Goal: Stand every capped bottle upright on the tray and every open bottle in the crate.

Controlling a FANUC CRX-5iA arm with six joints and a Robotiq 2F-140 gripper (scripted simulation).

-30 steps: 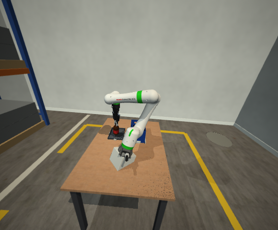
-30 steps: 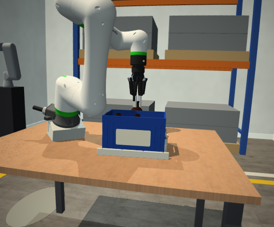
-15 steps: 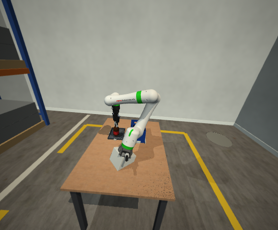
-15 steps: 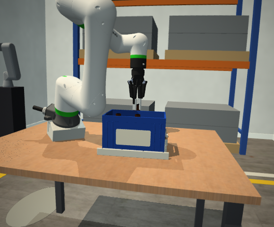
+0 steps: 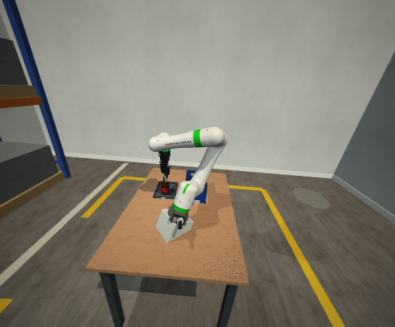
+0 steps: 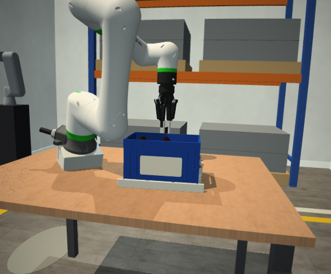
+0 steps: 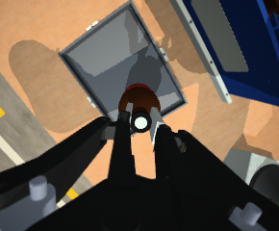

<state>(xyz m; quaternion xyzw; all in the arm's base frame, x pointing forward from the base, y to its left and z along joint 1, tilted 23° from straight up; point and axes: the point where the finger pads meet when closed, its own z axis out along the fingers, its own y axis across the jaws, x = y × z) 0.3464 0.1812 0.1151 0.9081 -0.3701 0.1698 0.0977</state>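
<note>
Right now my hand is 70 mm above the brown capped bottle. The rest, counted from my hand: blue crate 20 mm ahead, 270 mm to the right, 90 mm below; then dark tray 50 mm ahead, 160 mm below; then open bottle 20 mm ahead, 230 mm to the right, 90 mm below.
</note>
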